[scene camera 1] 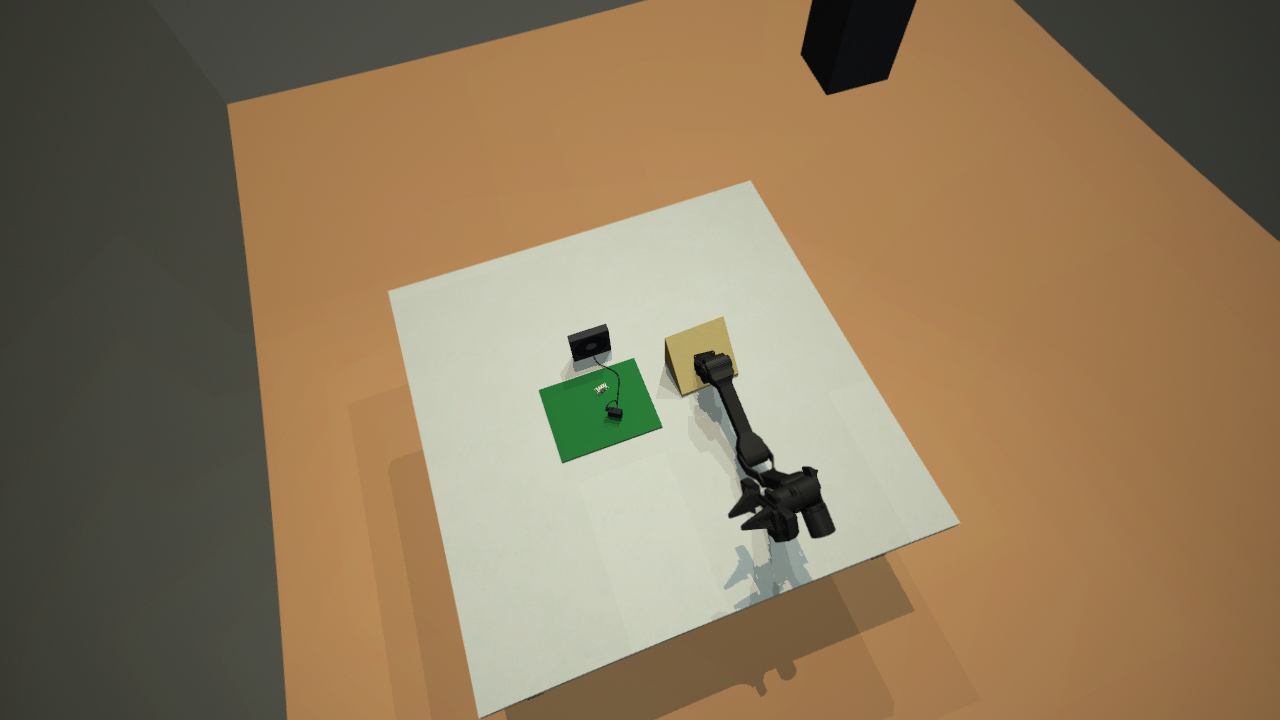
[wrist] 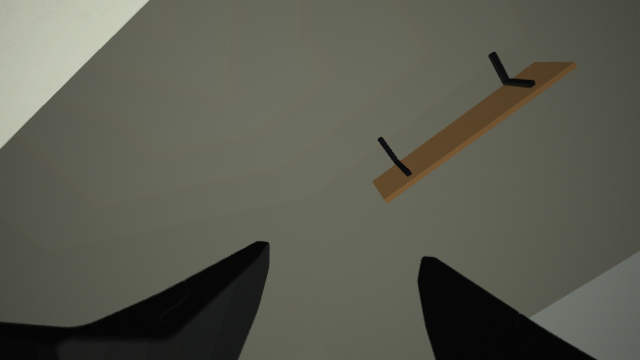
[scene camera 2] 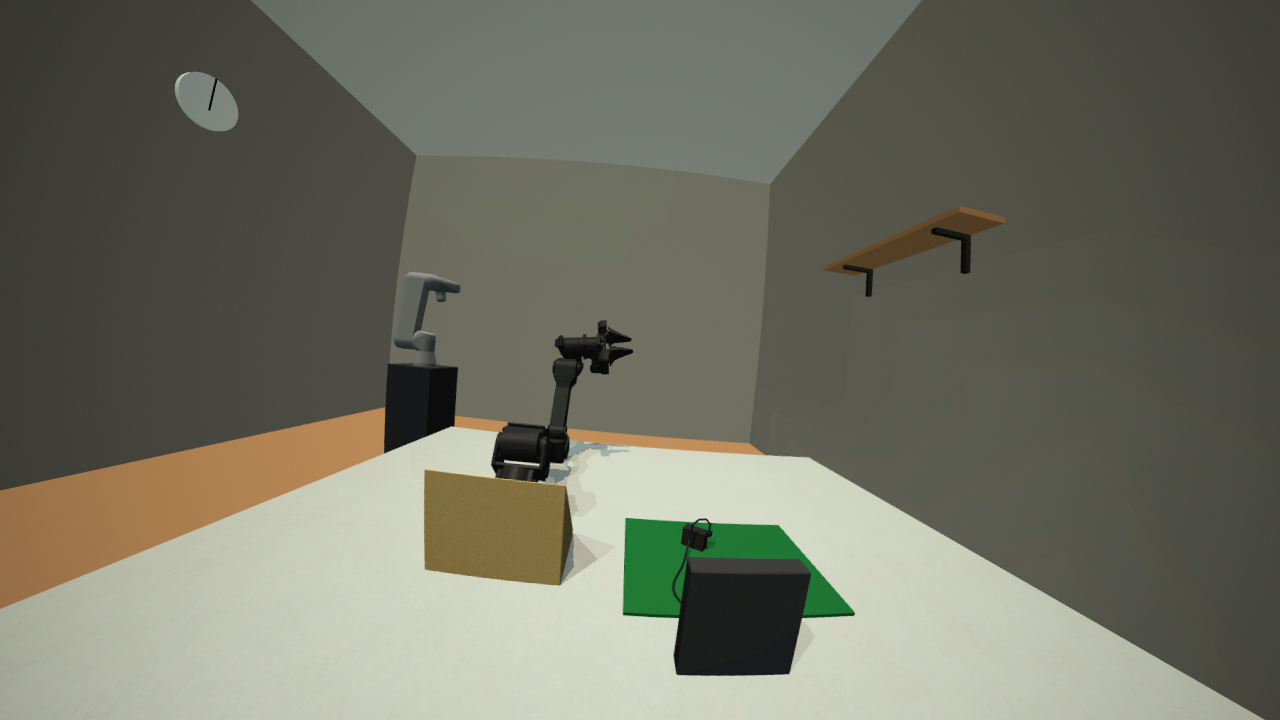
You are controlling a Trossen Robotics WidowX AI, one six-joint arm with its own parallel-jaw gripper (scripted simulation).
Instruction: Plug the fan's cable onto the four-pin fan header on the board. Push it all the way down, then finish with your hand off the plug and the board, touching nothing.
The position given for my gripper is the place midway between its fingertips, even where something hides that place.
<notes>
In view: my gripper (scene camera 1: 734, 522), a black fan (scene camera 2: 742, 617) and a green board (scene camera 2: 653, 555).
My gripper also shows in the wrist view (wrist: 343, 261) and in scene camera 2 (scene camera 2: 632, 345). The black fan is seen too in scene camera 1 (scene camera 1: 584, 344). The green board is seen too in scene camera 1 (scene camera 1: 576, 413).
</notes>
